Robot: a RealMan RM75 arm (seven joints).
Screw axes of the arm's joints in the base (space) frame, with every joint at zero. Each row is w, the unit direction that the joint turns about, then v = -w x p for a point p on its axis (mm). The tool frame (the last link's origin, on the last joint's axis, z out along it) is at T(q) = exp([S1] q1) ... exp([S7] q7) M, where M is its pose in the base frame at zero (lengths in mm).
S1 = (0, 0, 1, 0, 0, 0)
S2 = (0, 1, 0, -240.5, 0, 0)
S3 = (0, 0, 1, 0, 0, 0)
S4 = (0, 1, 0, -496.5, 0, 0)
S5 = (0, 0, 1, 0, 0, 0)
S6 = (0, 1, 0, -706.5, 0, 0)
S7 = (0, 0, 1, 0, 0, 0)
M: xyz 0 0 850.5 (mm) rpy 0 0 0 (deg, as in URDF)
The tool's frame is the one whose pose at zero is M.
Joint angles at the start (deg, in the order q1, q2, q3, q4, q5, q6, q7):
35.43, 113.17, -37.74, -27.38, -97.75, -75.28, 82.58
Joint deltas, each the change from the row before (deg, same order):
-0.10, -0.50, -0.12, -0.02, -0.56, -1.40, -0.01
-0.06, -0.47, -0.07, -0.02, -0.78, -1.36, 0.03
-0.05, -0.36, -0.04, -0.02, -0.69, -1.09, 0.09
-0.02, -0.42, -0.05, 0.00, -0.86, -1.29, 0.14
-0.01, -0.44, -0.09, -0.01, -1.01, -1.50, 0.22
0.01, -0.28, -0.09, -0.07, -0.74, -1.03, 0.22
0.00, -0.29, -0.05, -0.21, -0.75, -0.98, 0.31
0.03, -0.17, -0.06, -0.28, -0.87, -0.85, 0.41
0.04, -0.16, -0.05, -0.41, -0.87, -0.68, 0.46
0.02, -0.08, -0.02, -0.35, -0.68, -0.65, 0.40
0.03, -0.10, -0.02, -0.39, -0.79, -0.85, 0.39
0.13, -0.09, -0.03, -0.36, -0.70, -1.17, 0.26
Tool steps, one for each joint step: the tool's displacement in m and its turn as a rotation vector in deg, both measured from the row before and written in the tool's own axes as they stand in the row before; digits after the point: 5 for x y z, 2 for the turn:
-0.00063, 0.00112, -0.00288, -1.14, 0.56, -0.51
-0.00020, 0.00126, -0.00265, -1.14, 0.74, -0.49
0.00009, 0.00113, -0.00212, -0.92, 0.65, -0.30
0.00017, 0.00148, -0.00230, -1.13, 0.82, -0.31
0.00043, 0.00206, -0.00237, -1.36, 0.99, -0.27
0.00026, 0.00155, -0.00145, -0.96, 0.75, -0.16
-0.00023, 0.00118, -0.00176, -0.84, 0.73, -0.18
0.00018, 0.00139, -0.00099, -0.81, 0.84, -0.09
-0.00025, 0.00085, -0.00104, -0.60, 0.85, -0.15
-0.00010, 0.00109, -0.00069, -0.58, 0.64, -0.06
-0.00011, 0.00148, -0.00083, -0.76, 0.74, -0.12
-0.00082, 0.00235, -0.00028, -1.15, 0.63, -0.28

